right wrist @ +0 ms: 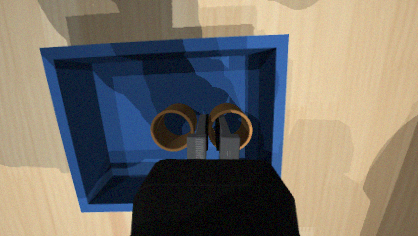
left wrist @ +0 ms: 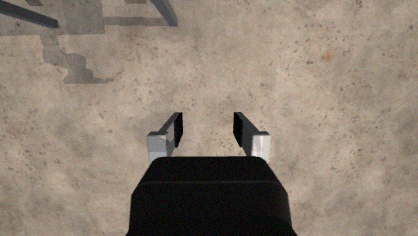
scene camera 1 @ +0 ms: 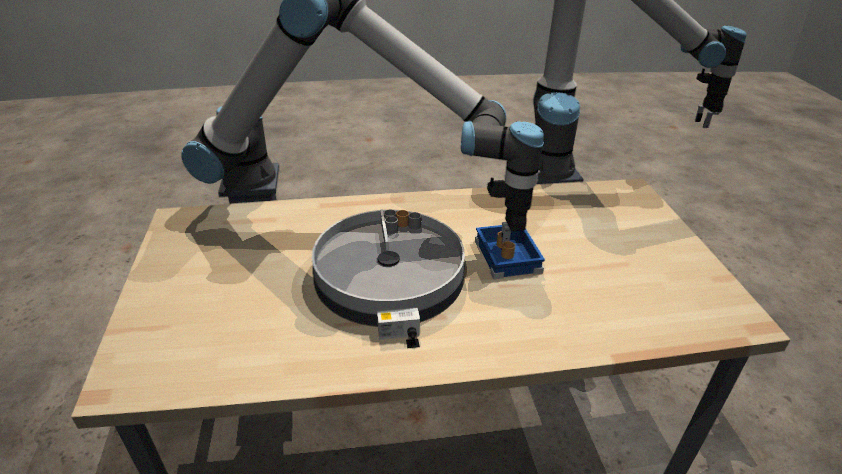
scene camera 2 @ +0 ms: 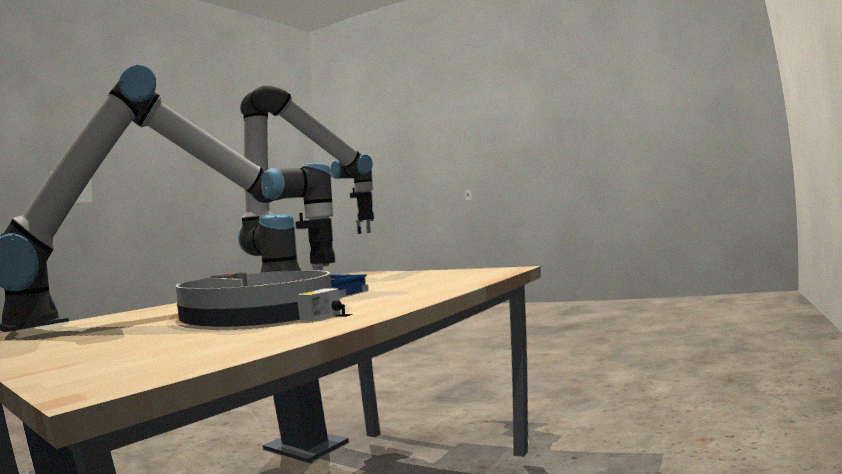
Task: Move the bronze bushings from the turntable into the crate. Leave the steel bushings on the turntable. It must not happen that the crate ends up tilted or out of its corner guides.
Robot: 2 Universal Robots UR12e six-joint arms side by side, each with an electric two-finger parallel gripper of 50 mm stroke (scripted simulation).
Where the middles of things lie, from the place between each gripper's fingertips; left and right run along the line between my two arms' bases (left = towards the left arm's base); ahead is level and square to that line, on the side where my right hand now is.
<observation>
My right hand is 30 mm short of the blue crate (scene camera 1: pixel 527 256) and 20 mm above it.
Right now the blue crate is 890 mm to the right of my left hand (scene camera 1: pixel 701 124), 580 mm ahead of it and 150 mm below it.
</observation>
